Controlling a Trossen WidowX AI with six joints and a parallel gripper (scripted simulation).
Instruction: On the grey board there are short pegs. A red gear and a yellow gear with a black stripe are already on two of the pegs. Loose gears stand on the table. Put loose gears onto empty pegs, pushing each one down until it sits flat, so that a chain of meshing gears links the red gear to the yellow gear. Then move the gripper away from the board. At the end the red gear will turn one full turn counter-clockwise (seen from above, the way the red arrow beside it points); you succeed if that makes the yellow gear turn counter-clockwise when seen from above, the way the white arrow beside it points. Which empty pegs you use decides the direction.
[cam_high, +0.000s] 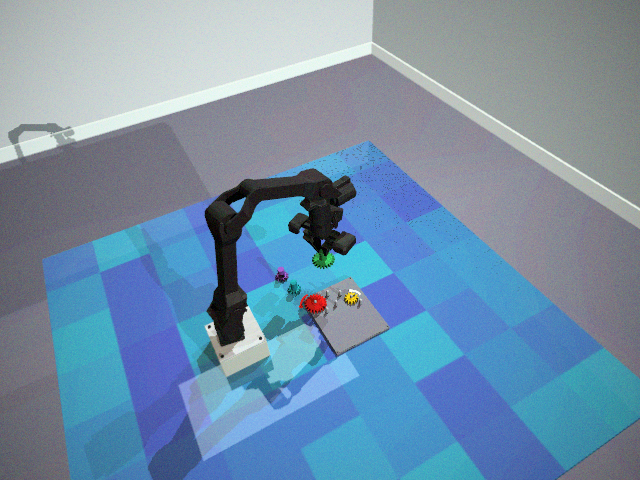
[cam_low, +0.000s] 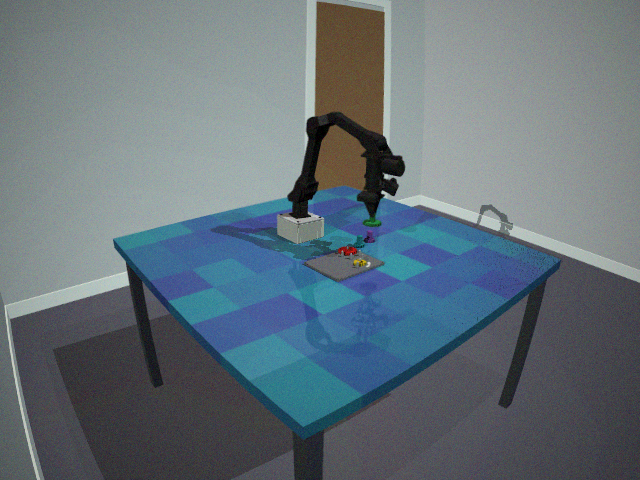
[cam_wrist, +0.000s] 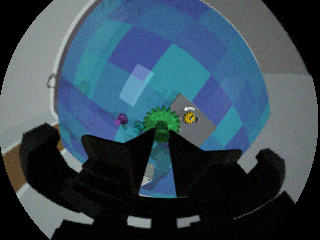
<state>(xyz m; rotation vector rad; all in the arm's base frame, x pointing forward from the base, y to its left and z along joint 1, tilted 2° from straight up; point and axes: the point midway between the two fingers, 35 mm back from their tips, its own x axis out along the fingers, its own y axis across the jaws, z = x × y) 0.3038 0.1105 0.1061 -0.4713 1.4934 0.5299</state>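
Now: the yellow gear 130 mm below my gripper tip, 80 mm to the right of it and 50 mm ahead of it. Round my gripper tip: green gear (10 mm below); small teal gear (130 mm below, 90 mm behind, 20 mm to the left); red gear (130 mm below, 60 mm to the right, 50 mm behind).
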